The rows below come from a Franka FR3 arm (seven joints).
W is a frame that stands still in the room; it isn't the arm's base.
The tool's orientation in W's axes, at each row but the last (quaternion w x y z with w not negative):
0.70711, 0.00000, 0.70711, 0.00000
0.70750, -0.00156, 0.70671, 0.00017
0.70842, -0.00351, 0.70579, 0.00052
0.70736, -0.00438, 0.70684, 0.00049
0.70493, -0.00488, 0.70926, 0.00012
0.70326, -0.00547, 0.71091, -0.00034
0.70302, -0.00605, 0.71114, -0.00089
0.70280, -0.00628, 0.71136, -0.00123
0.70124, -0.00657, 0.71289, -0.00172
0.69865, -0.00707, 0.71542, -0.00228
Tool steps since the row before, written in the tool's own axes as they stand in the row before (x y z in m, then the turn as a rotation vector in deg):
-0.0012, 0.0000, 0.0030, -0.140, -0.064, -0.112
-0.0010, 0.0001, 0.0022, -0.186, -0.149, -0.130
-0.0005, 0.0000, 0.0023, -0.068, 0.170, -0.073
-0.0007, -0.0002, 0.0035, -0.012, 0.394, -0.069
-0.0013, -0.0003, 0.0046, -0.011, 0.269, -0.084
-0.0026, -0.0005, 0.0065, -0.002, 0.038, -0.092
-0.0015, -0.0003, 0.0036, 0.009, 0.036, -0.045
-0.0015, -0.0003, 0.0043, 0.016, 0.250, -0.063
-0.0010, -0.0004, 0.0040, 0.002, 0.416, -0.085
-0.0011, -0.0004, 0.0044, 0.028, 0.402, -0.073
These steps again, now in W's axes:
0.0030, 0.0000, 0.0012, -0.112, -0.064, 0.140
0.0022, 0.0001, 0.0010, -0.130, -0.149, 0.186
0.0023, 0.0000, 0.0005, -0.074, 0.170, 0.067
0.0035, -0.0002, 0.0007, -0.072, 0.394, 0.010
0.0046, -0.0003, 0.0013, -0.086, 0.268, 0.010
0.0065, -0.0004, 0.0025, -0.092, 0.037, 0.003
0.0036, -0.0003, 0.0015, -0.045, 0.036, -0.009
0.0043, -0.0003, 0.0015, -0.065, 0.249, -0.018
0.0040, -0.0004, 0.0009, -0.088, 0.415, -0.005
0.0044, -0.0004, 0.0010, -0.076, 0.401, -0.032

